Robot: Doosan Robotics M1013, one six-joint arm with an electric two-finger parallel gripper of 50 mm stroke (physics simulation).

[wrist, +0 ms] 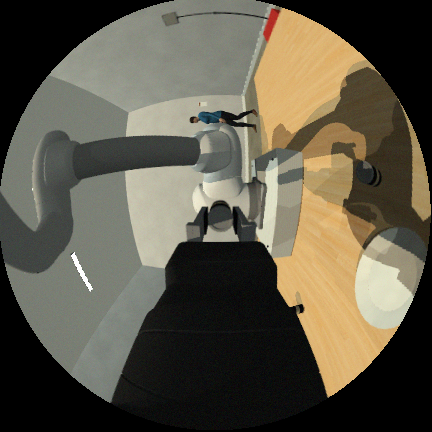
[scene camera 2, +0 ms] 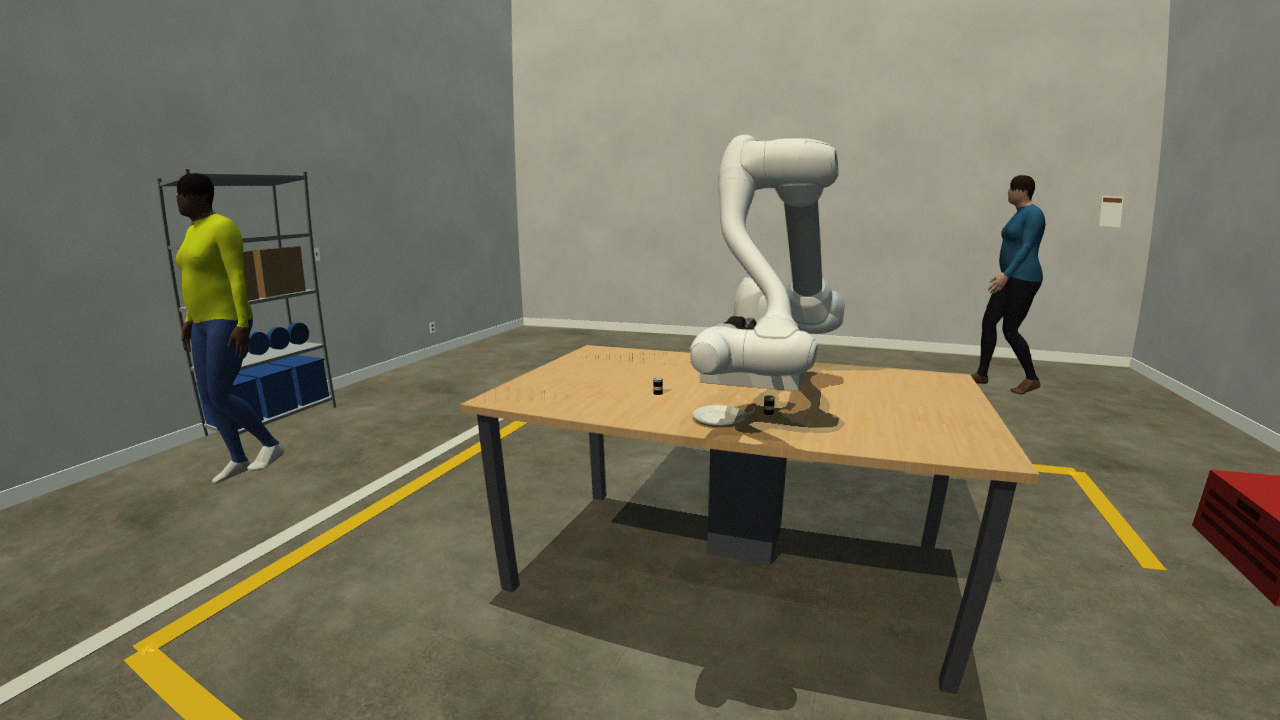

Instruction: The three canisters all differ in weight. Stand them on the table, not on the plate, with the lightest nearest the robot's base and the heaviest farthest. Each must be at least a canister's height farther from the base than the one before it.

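Places are measured from the arm's base along level axes (x ahead, y left, z up), in millimetres.
Pixels of known places: gripper, fingertip midpoint: [wrist: 219,214] [scene camera 2: 750,325]; arm's base at its link origin: [wrist: 258,200].
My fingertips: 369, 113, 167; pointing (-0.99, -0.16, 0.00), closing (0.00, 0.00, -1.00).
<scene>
For each thing: its top centre in the pictures, then the offset to it from my fingertips, as dx, dy, dz. Level surfaces: height alone.
- dark canister at its top centre: [wrist: 208,213] -15, -6, +16
- table at its surface level: dz -249
- second black canister at its top centre: [wrist: 363,171] [scene camera 2: 769,397] +38, +81, -198
- third black canister at its top centre: [scene camera 2: 657,378] [wrist: 286,312] +23, -305, -198
- white plate at its top centre: [scene camera 2: 718,413] +148, -33, -233
My gripper [wrist: 219,214] is shut on a dark canister [wrist: 220,215], seen end-on between the fingers in the wrist view. The gripper points level toward the robot's base, above the table [scene camera 2: 904,420] [wrist: 330,345]. In the scene view the arm's wrist mostly hides gripper and canister. A second black canister [scene camera 2: 768,405] [wrist: 366,172] stands on the table beside the plate, in the arm's shadow. A third black canister [scene camera 2: 657,385] [wrist: 299,309] with a light band stands on the table left of the plate in the scene view. The white plate [scene camera 2: 716,415] [wrist: 369,300] holds no canister.
The grey mounting block [scene camera 2: 747,380] [wrist: 287,225] stands at the robot's base, behind the canisters in the scene view. A person in yellow [scene camera 2: 211,268] stands by the shelf unit [scene camera 2: 310,232] at left. A person in blue [scene camera 2: 1023,241] is behind the table. A red cabinet [scene camera 2: 1248,528] is at right.
</scene>
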